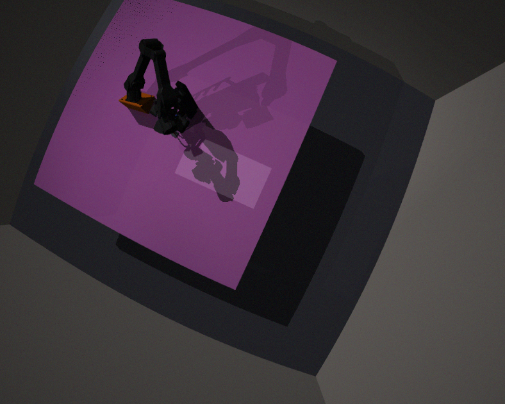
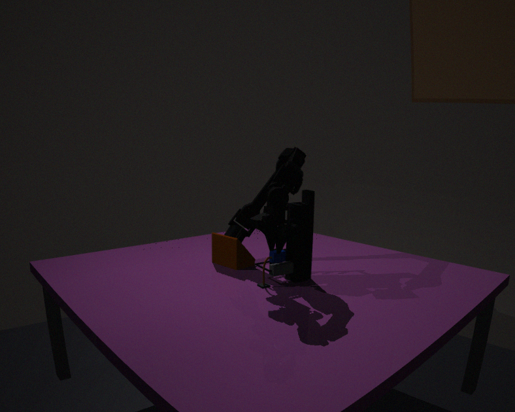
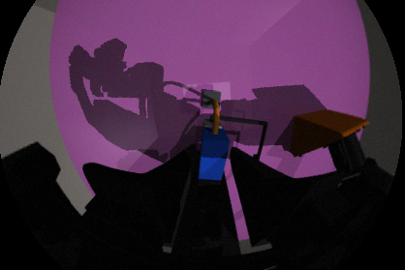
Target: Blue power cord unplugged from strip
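Now: gripper tip 3 cm to the right of the blue plug. Also, from my gripper tip: dark power strip 3 cm ahead, 10 cm to the left, 2 cm above.
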